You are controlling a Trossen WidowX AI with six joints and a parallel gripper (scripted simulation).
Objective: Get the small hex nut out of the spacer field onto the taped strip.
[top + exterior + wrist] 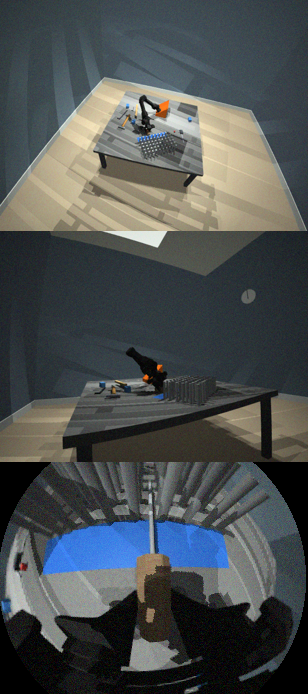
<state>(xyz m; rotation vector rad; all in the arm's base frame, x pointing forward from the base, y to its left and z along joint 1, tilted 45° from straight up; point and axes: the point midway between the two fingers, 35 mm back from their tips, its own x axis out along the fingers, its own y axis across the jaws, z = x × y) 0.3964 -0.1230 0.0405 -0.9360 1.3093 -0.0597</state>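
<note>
Now: gripper tip 50 mm short of the blue taped strip, 70 mm to the right of it and 10 mm above it. Also, from my gripper tip: hook tool 90 mm ahead, 50 mm to the left; then red thing 110 mm behind, 360 mm to the left.
</note>
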